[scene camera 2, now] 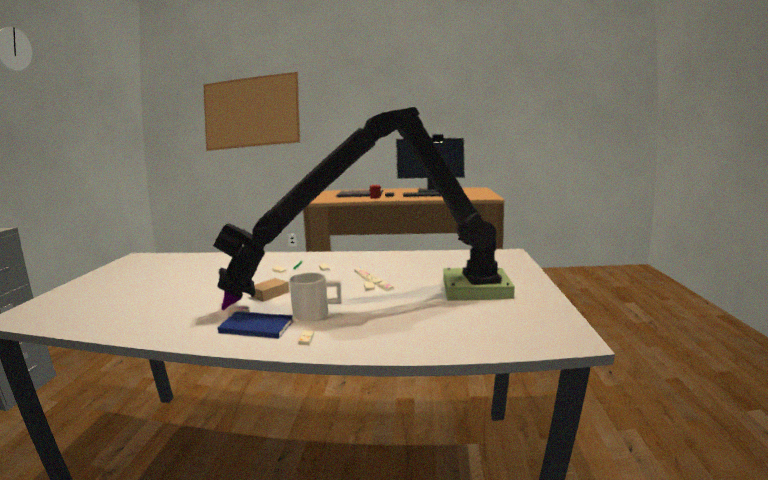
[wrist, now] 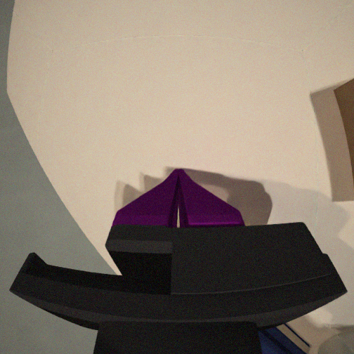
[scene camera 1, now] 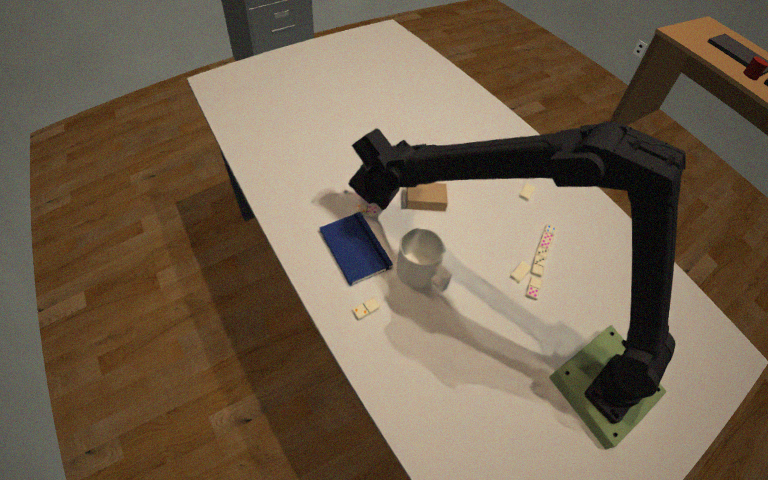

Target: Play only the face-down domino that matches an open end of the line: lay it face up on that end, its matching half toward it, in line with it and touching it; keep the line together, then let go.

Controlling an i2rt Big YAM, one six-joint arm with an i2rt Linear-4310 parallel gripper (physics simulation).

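Frame: origin at the arm's base, x ahead, y left, z up, level; metres.
Seen in the pictures: gripper, fingertip midpoint: (scene camera 2: 222,308) (scene camera 1: 361,192); arm's base, link origin: (scene camera 2: 481,277) (scene camera 1: 614,389).
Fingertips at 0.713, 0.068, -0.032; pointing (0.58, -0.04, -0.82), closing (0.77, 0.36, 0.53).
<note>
Offsets run from my fingertips to a thing's top centre, as dx, dy, dz. "pt": to the spot under its first point.
My gripper (scene camera 2: 227,307) (wrist: 178,175) is shut and empty, purple fingertips low over the table, beyond the blue notebook. A face-up domino @[-0.053, +0.025, +0.007] (scene camera 1: 368,209) (scene camera 2: 242,309) with orange and magenta pips lies close to it, partly covered in scene camera 1. The domino line @[pt -0.390, -0.245, +0.006] (scene camera 1: 544,244) (scene camera 2: 365,275) lies right of the mug. A domino @[-0.448, -0.133, +0.007] (scene camera 1: 532,290) with a blank and a magenta half lies near its lower end, slightly offset. A face-down domino @[-0.400, -0.141, +0.007] (scene camera 1: 519,271) (scene camera 2: 369,286) lies beside the line; another plain domino @[-0.255, -0.348, +0.007] (scene camera 1: 526,191) (scene camera 2: 323,267) lies farther back. A face-up orange-pip domino @[-0.254, +0.185, +0.007] (scene camera 1: 365,309) (scene camera 2: 306,337) lies near the front edge.
The blue notebook @[-0.121, +0.111, +0.011] (scene camera 1: 354,249) (scene camera 2: 254,324) and grey mug @[-0.267, +0.040, +0.094] (scene camera 1: 420,260) (scene camera 2: 309,297) stand between gripper and line. A brown block @[-0.113, -0.112, +0.029] (scene camera 1: 427,196) (scene camera 2: 271,289) (wrist: 346,120) lies beside the gripper. Another pale piece @[-0.101, -0.338, +0.007] (scene camera 2: 278,268) and a green item @[-0.161, -0.398, +0.005] (scene camera 2: 297,264) lie at the back.
</note>
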